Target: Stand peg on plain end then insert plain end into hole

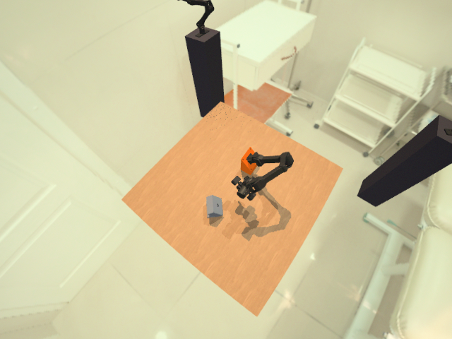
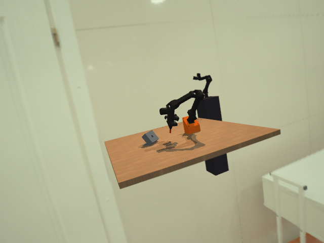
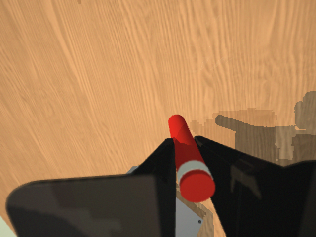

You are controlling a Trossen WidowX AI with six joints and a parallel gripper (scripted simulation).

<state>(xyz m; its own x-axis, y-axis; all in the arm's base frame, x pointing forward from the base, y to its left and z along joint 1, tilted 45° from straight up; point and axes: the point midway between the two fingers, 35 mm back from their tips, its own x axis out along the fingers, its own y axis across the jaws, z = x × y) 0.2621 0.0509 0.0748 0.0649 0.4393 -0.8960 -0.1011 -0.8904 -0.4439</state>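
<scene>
My gripper tip is now 18 cm short of the sloped panel, 9 cm to the left of it and 5 cm above it. From my gripper tip the other things lie so: red peg 2 cm above, 1 cm to the left.
</scene>
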